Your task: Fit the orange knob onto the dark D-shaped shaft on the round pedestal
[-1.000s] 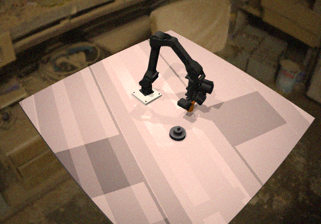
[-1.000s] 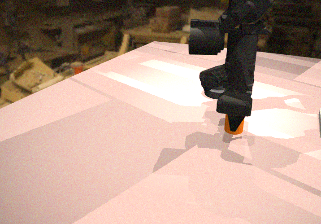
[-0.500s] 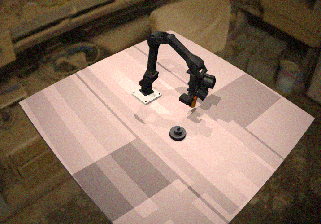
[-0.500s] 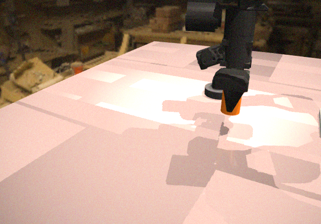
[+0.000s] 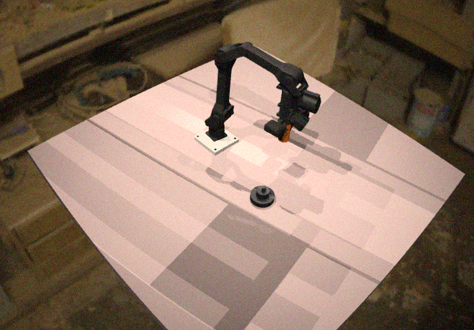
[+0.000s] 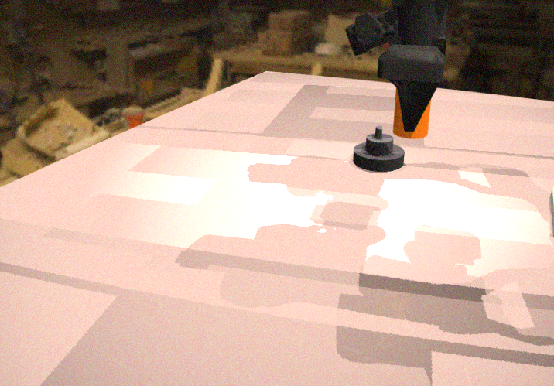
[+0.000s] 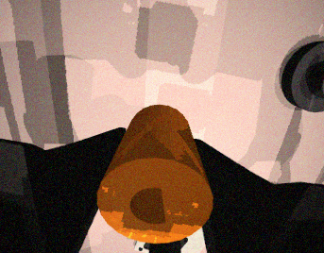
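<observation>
My gripper tip is now 160 mm to the left of the pedestal, 100 mm short of it and 100 mm above it. Also, from my gripper tip: orange knob (20 mm above).
</observation>
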